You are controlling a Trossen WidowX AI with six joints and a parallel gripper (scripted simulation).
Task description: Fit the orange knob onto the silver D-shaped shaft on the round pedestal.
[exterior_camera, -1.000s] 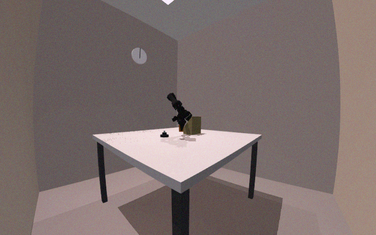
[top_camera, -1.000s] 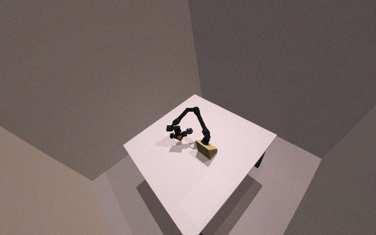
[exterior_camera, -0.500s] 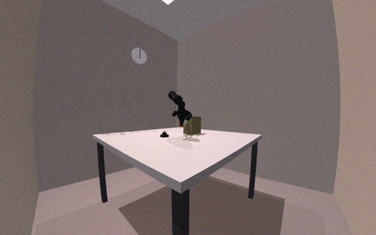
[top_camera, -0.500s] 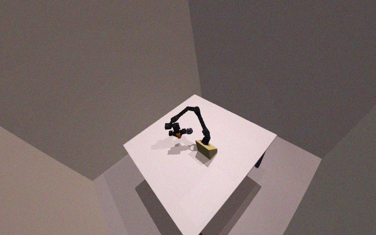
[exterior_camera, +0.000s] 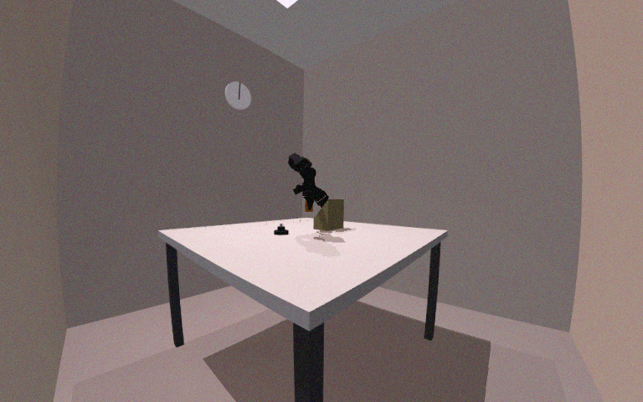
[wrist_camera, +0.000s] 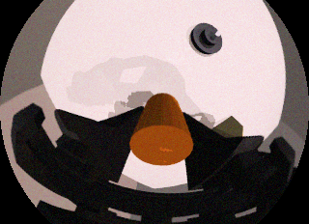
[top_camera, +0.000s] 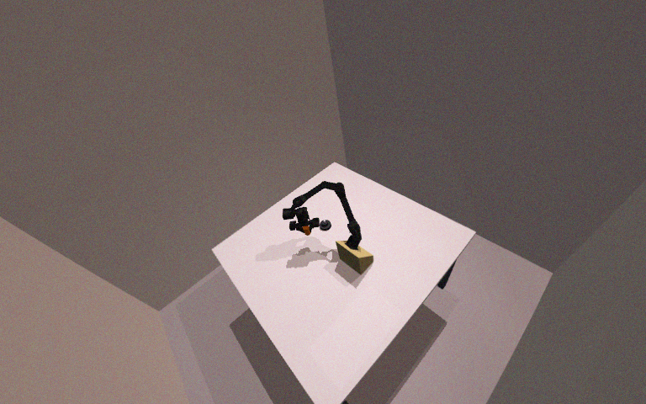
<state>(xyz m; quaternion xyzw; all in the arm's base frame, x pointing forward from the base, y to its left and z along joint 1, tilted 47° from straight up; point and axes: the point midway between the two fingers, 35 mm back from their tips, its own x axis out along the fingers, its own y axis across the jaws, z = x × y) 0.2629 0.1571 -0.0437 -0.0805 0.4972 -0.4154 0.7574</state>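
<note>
The round pedestal is 70 mm ahead of my gripper tip, 160 mm to the right of it and 110 mm below it. From my gripper tip the other things lie so: orange knob: 30 mm above.
</note>
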